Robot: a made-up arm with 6 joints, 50 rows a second.
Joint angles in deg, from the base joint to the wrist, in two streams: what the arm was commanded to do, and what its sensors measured. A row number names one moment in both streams.
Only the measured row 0 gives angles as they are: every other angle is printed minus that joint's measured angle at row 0.
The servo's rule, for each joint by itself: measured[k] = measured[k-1] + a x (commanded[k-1-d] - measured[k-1]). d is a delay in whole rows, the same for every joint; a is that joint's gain. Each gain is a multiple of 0.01, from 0.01 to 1. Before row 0 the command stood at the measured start. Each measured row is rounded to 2 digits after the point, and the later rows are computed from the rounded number. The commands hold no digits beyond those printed.
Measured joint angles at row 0:
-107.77, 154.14, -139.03, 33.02, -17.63, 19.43
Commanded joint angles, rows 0 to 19:
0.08, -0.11, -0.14, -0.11, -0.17, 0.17
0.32, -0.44, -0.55, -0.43, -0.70, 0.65
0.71, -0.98, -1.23, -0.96, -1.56, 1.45
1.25, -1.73, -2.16, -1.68, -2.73, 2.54
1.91, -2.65, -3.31, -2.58, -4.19, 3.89
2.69, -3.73, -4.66, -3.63, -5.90, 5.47
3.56, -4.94, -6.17, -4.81, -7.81, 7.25
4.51, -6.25, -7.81, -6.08, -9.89, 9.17
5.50, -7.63, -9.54, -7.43, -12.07, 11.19
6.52, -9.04, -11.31, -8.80, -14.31, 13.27
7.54, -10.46, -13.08, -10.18, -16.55, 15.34
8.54, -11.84, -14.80, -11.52, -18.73, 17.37
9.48, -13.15, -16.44, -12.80, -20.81, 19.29
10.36, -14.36, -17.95, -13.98, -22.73, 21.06
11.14, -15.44, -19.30, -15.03, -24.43, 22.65
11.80, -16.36, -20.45, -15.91, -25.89, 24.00
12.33, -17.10, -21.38, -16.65, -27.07, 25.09
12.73, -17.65, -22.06, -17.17, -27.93, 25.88
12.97, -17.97, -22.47, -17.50, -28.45, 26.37
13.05, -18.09, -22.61, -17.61, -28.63, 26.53
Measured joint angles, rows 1 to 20:
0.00, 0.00, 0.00, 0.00, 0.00, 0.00
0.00, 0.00, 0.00, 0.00, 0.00, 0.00
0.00, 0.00, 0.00, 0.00, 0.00, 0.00
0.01, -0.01, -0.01, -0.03, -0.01, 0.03
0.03, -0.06, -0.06, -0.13, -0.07, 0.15
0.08, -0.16, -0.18, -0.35, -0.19, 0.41
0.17, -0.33, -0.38, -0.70, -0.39, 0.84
0.31, -0.59, -0.67, -1.19, -0.69, 1.45
0.50, -0.94, -1.07, -1.82, -1.11, 2.25
0.74, -1.38, -1.58, -2.60, -1.65, 3.25
1.04, -1.92, -2.20, -3.50, -2.31, 4.43
1.40, -2.55, -2.93, -4.52, -3.09, 5.78
1.81, -3.26, -3.77, -5.63, -3.99, 7.28
2.27, -4.05, -4.70, -6.81, -4.99, 8.89
2.77, -4.91, -5.71, -8.03, -6.09, 10.59
3.31, -5.82, -6.78, -9.27, -7.27, 12.33
3.87, -6.76, -7.90, -10.49, -8.51, 14.08
4.45, -7.71, -9.04, -11.67, -9.78, 15.79
5.04, -8.66, -10.18, -12.77, -11.07, 17.43
5.62, -9.59, -11.30, -13.78, -12.35, 18.96
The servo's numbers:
d 3
a 0.08 0.11 0.10 0.26 0.08 0.20

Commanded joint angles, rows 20 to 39:
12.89, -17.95, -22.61, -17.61, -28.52, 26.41
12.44, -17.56, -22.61, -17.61, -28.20, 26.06
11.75, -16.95, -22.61, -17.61, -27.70, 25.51
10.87, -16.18, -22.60, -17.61, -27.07, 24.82
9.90, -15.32, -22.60, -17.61, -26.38, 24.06
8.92, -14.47, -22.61, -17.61, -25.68, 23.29
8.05, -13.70, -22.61, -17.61, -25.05, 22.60
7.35, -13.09, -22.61, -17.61, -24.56, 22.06
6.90, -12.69, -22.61, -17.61, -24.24, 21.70
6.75, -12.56, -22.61, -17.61, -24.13, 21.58
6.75, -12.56, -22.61, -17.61, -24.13, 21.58
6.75, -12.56, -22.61, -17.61, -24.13, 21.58
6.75, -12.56, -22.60, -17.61, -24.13, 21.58
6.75, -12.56, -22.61, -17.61, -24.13, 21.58
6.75, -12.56, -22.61, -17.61, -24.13, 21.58
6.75, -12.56, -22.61, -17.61, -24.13, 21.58
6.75, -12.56, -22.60, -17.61, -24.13, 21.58
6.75, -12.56, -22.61, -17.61, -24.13, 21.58
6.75, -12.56, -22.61, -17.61, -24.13, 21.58
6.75, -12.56, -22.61, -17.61, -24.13, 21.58
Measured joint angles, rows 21 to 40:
6.19, -10.48, -12.38, -14.66, -13.60, 20.34
6.73, -11.30, -13.39, -15.40, -14.79, 21.55
7.24, -12.05, -14.31, -15.97, -15.90, 22.55
7.69, -12.70, -15.14, -16.40, -16.91, 23.32
8.07, -13.23, -15.89, -16.71, -17.81, 23.87
8.36, -13.64, -16.56, -16.94, -18.60, 24.20
8.56, -13.92, -17.16, -17.11, -19.28, 24.32
8.67, -14.07, -17.70, -17.24, -19.85, 24.27
8.69, -14.11, -18.19, -17.34, -20.32, 24.07
8.64, -14.06, -18.63, -17.41, -20.70, 23.78
8.54, -13.95, -19.03, -17.46, -21.01, 23.44
8.41, -13.81, -19.39, -17.50, -21.27, 23.09
8.28, -13.67, -19.71, -17.53, -21.50, 22.79
8.16, -13.55, -20.00, -17.55, -21.71, 22.55
8.05, -13.44, -20.26, -17.57, -21.90, 22.36
7.95, -13.34, -20.49, -17.58, -22.08, 22.20
7.85, -13.25, -20.70, -17.59, -22.24, 22.08
7.76, -13.17, -20.89, -17.60, -22.39, 21.98
7.68, -13.10, -21.06, -17.60, -22.53, 21.90
7.61, -13.04, -21.21, -17.60, -22.66, 21.84

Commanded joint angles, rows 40 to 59:
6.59, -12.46, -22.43, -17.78, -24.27, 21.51
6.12, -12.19, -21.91, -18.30, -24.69, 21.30
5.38, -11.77, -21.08, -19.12, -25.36, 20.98
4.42, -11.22, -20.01, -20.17, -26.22, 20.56
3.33, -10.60, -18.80, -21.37, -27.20, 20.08
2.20, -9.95, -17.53, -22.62, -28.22, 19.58
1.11, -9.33, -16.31, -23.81, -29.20, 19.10
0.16, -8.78, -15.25, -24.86, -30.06, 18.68
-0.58, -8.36, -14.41, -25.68, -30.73, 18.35
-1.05, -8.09, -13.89, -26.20, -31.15, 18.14
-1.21, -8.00, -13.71, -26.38, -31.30, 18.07
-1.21, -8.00, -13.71, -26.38, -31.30, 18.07
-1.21, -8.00, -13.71, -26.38, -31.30, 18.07
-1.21, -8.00, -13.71, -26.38, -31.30, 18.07
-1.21, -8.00, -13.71, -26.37, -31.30, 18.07
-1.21, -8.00, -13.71, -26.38, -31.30, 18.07
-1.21, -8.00, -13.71, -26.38, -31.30, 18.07
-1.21, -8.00, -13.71, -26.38, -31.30, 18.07
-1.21, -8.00, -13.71, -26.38, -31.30, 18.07
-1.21, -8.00, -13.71, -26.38, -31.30, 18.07
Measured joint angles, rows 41 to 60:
7.54, -12.99, -21.35, -17.60, -22.78, 21.79
7.48, -12.94, -21.48, -17.60, -22.89, 21.75
7.42, -12.90, -21.59, -17.60, -22.99, 21.72
7.35, -12.85, -21.67, -17.65, -23.09, 21.68
7.25, -12.78, -21.69, -17.82, -23.22, 21.60
7.10, -12.67, -21.63, -18.16, -23.39, 21.48
6.89, -12.51, -21.47, -18.68, -23.62, 21.30
6.61, -12.30, -21.20, -19.38, -23.91, 21.06
6.26, -12.04, -20.83, -20.22, -24.25, 20.76
5.85, -11.74, -20.38, -21.15, -24.65, 20.43
5.39, -11.41, -19.87, -22.11, -25.08, 20.08
4.91, -11.07, -19.32, -23.04, -25.53, 19.73
4.43, -10.74, -18.78, -23.86, -25.98, 19.41
3.98, -10.44, -18.27, -24.52, -26.41, 19.14
3.56, -10.17, -17.81, -25.00, -26.80, 18.93
3.18, -9.93, -17.40, -25.36, -27.16, 18.76
2.83, -9.72, -17.03, -25.63, -27.49, 18.62
2.51, -9.53, -16.70, -25.82, -27.79, 18.51
2.21, -9.36, -16.40, -25.97, -28.07, 18.42
1.94, -9.21, -16.13, -26.08, -28.33, 18.35

